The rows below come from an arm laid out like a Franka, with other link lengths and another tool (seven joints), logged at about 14 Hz.
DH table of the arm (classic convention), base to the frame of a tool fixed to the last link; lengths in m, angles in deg. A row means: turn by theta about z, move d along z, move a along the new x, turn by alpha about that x. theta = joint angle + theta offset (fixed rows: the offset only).
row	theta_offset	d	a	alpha
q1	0	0.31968	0	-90
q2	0	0	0	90
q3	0	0.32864	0.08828	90
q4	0	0	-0.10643	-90
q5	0	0.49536	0	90
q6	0	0	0.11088	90
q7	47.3	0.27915	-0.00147	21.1
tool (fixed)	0	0.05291	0	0
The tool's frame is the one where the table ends.
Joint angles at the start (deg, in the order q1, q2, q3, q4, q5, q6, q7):
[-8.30 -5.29 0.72 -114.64 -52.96 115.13 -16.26]
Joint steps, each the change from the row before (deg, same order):
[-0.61 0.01 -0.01 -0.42 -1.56 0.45 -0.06]
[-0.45 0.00 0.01 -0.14 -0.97 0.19 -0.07]
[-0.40 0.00 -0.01 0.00 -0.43 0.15 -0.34]
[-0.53 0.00 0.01 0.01 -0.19 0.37 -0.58]
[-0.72 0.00 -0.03 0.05 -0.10 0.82 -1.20]
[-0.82 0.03 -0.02 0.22 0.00 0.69 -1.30]
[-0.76 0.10 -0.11 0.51 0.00 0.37 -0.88]
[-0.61 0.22 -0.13 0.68 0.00 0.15 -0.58]
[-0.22 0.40 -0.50 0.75 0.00 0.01 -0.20]
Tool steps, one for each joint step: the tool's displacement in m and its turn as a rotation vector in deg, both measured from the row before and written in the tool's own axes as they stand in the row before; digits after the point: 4 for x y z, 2 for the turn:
[-0.0001 0.0099 0.0044 -1.19 0.14 -0.74]
[0.0003 0.0075 0.0020 -0.80 0.08 -0.37]
[0.0001 0.0059 0.0014 -0.39 -0.06 -0.27]
[0.0003 0.0057 0.0019 -0.13 -0.08 -0.33]
[0.0015 0.0068 0.0024 0.08 -0.03 -0.78]
[0.0015 0.0087 0.0019 0.05 -0.11 -0.64]
[0.0019 0.0113 0.0006 -0.13 -0.04 -0.03]
[0.0023 0.0107 0.0001 -0.20 -0.01 0.24]
[0.0017 0.0102 0.0017 -0.22 -0.08 0.58]

